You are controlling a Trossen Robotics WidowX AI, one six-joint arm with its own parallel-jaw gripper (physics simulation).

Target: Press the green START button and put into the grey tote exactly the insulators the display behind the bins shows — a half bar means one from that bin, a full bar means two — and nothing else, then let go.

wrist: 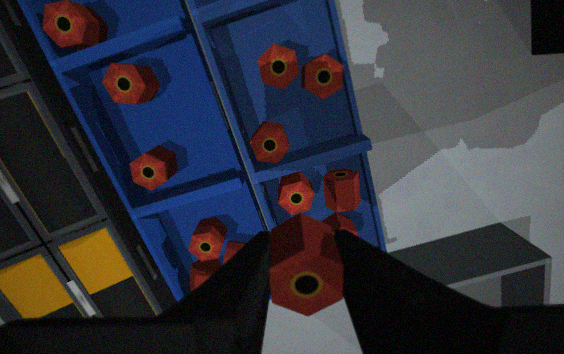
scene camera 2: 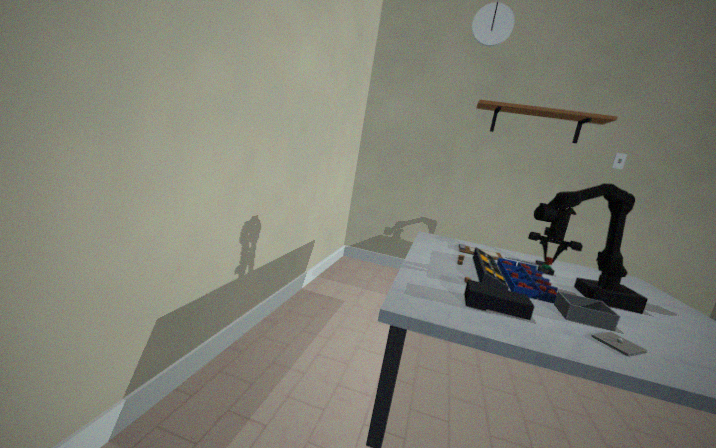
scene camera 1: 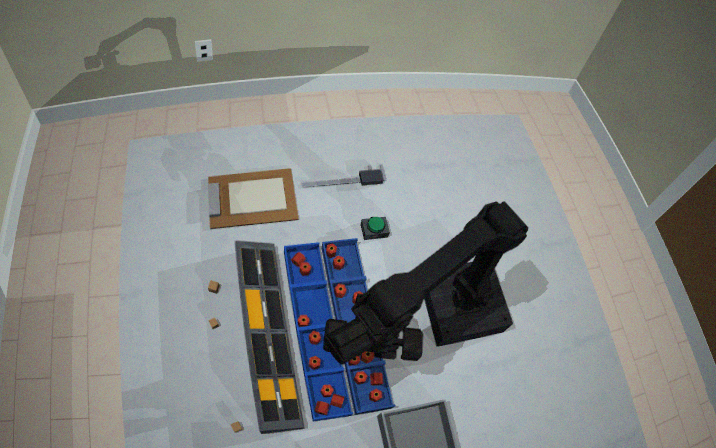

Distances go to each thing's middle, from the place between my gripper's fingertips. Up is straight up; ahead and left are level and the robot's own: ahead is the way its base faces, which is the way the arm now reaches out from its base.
Right now my hand is 180 mm to the right of the grey tote [scene camera 1: 433, 417], 100 mm past it and 100 mm above it. Round my hand: wooden board with cream pad [scene camera 1: 261, 197]: 480 mm to the right, 220 mm ahead, 120 mm below; dark box [scene camera 2: 478, 295]: 310 mm to the left, 200 mm ahead, 100 mm below; grey tool [scene camera 1: 367, 177]: 530 mm to the right, 120 mm below, 40 mm behind.
